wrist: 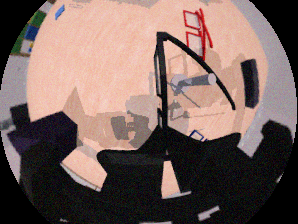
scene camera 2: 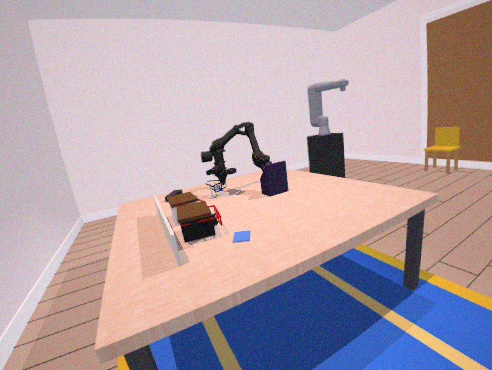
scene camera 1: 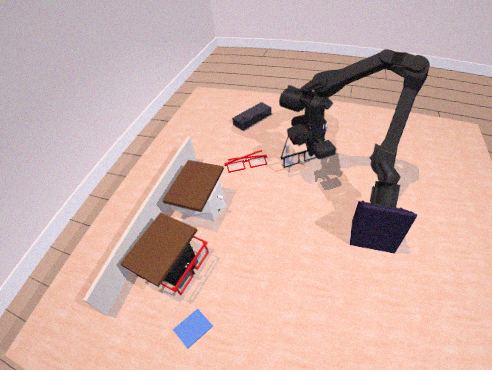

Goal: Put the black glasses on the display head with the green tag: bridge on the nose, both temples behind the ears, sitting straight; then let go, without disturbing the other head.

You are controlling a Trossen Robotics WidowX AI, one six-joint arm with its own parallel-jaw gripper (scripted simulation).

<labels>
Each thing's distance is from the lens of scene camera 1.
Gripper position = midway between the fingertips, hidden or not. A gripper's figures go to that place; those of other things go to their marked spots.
my gripper (scene camera 1: 310, 155): 0.98 m
blue card (scene camera 1: 195, 325): 0.76 m
display head (scene camera 1: 162, 253): 0.75 m
</labels>
